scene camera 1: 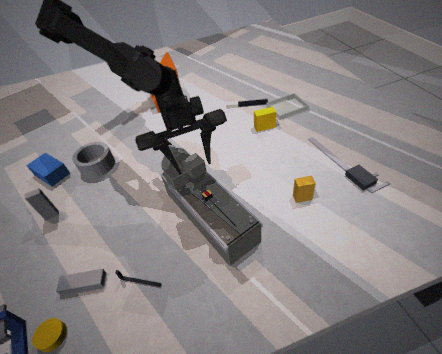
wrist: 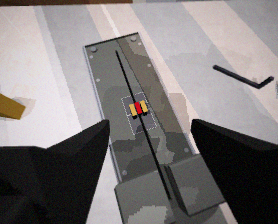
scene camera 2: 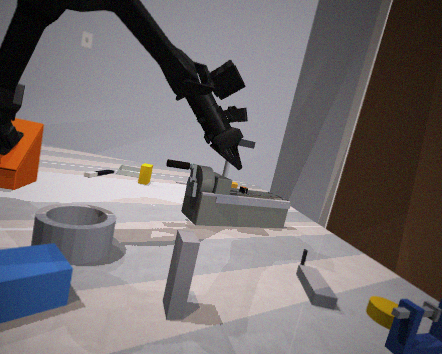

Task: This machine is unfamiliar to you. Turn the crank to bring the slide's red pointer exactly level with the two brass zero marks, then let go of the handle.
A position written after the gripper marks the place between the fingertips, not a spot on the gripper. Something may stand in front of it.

The gripper (scene camera 1: 195,169) is open, holding nothing. Also in view: a blue block (scene camera 1: 48,169), a caliper-like tool (scene camera 1: 364,179) and a grey slide machine (scene camera 1: 229,226).
The gripper also shows in the wrist view (wrist: 150,124) and in scene camera 2 (scene camera 2: 237,166). The grey slide machine is seen too in the wrist view (wrist: 156,167). The wrist view misses the blue block: it is out of frame. The wrist view misses the caliper-like tool: it is out of frame.
